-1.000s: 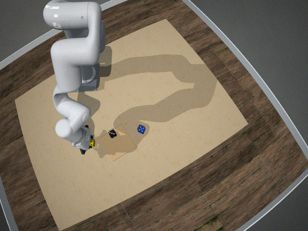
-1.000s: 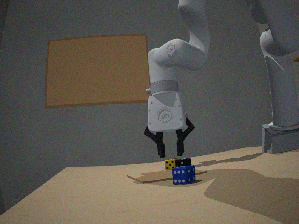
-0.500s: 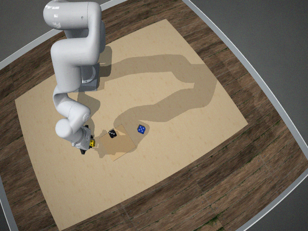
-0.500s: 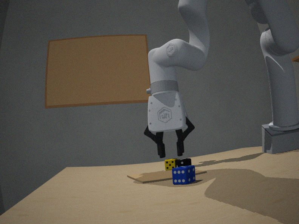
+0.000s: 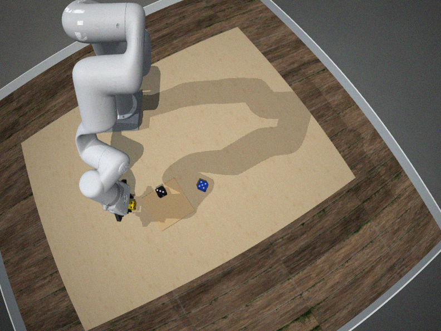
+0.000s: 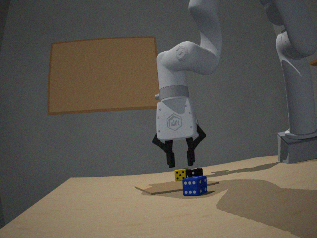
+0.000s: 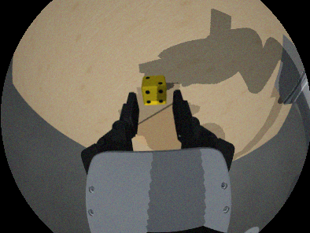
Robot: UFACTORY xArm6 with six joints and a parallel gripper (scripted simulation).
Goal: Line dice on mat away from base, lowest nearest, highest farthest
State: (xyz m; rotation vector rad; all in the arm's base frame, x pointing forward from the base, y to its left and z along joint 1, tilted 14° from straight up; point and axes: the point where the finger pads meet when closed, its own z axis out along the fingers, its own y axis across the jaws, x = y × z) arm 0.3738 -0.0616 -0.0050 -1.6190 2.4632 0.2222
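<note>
My gripper is now 40 mm above the yellow die. Round my hand: thin tan mat (130 mm to the left, 50 mm below, 30 mm ahead); then blue die (270 mm to the left, 40 mm below, 10 mm ahead); then black die (120 mm to the left, 40 mm below, 10 mm behind).
</note>
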